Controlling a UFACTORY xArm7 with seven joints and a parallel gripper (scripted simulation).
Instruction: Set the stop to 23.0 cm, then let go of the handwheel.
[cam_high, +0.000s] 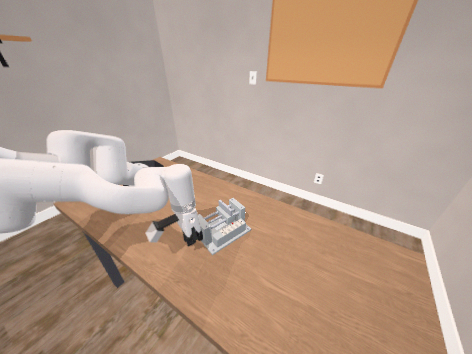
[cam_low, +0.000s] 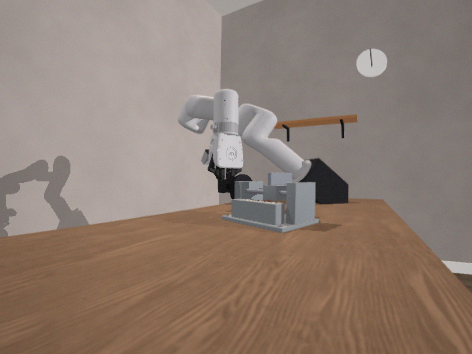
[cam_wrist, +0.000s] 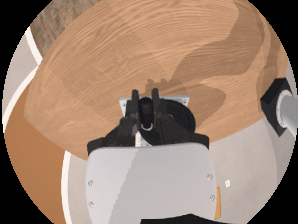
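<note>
My hand is 2 cm to the right of the handwheel and 1 cm short of it. From my hand the other things lie so: sliding stop block (15 cm to the left, 10 cm ahead).
</note>
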